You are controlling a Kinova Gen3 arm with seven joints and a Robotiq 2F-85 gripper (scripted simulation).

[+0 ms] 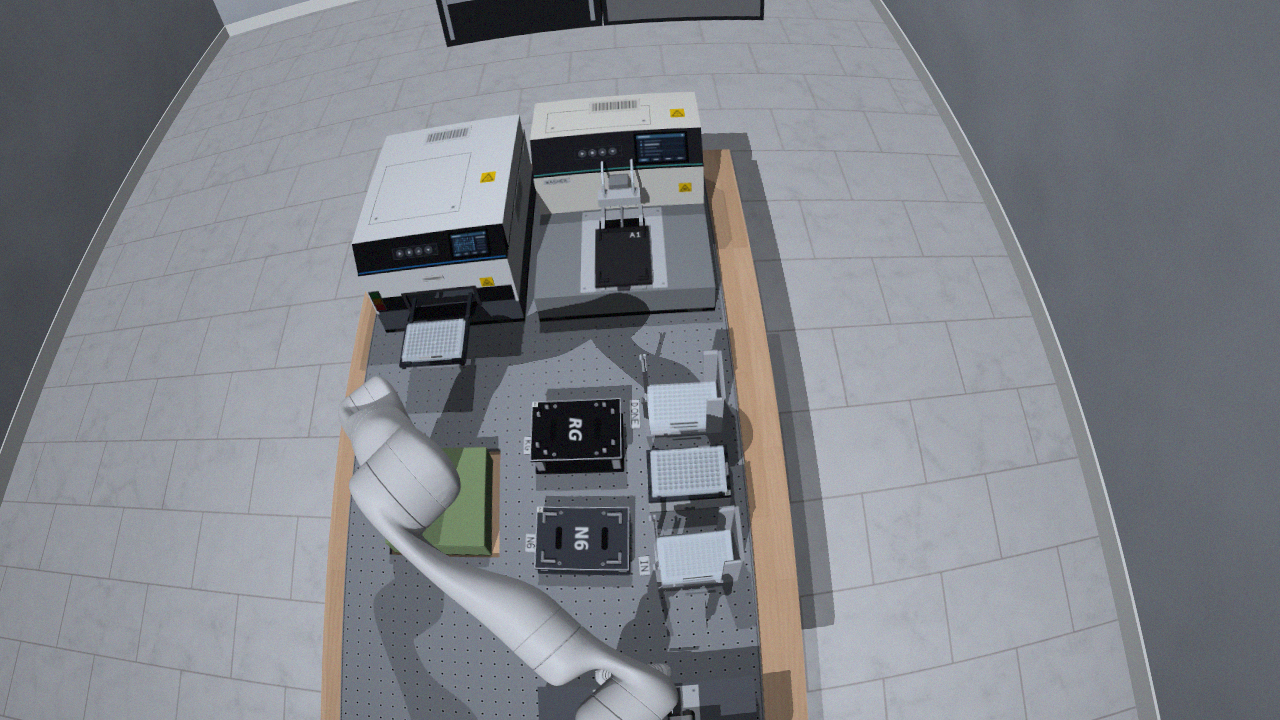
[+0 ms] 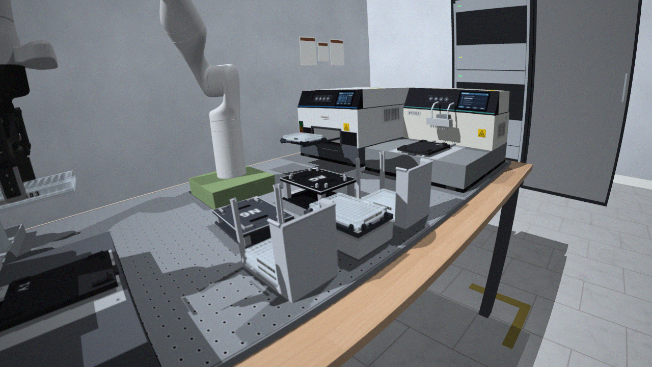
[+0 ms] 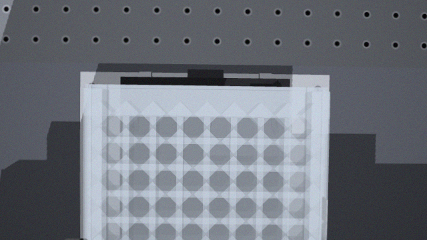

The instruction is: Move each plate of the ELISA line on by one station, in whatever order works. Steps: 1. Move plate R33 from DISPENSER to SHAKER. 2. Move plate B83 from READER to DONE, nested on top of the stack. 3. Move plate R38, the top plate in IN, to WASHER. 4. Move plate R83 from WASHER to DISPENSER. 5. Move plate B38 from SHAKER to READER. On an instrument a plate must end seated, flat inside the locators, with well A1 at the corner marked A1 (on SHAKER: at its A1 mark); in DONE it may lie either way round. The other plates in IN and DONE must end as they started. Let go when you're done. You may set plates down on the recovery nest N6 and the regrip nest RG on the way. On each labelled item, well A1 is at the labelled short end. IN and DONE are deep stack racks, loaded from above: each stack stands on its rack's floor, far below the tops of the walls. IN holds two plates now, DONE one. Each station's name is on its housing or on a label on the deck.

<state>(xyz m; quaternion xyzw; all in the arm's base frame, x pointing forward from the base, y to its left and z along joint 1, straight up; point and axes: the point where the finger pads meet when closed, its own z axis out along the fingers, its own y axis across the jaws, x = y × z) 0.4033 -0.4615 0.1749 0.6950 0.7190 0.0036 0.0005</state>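
My gripper is now 1 cm above the plate R83. From my hand the other things lie so: plate R38 (33 cm to the left, 19 cm below, 8 cm ahead); plate R33 (48 cm to the left, 16 cm below, 8 cm ahead); dispenser head (11 cm below, 9 cm to the right).
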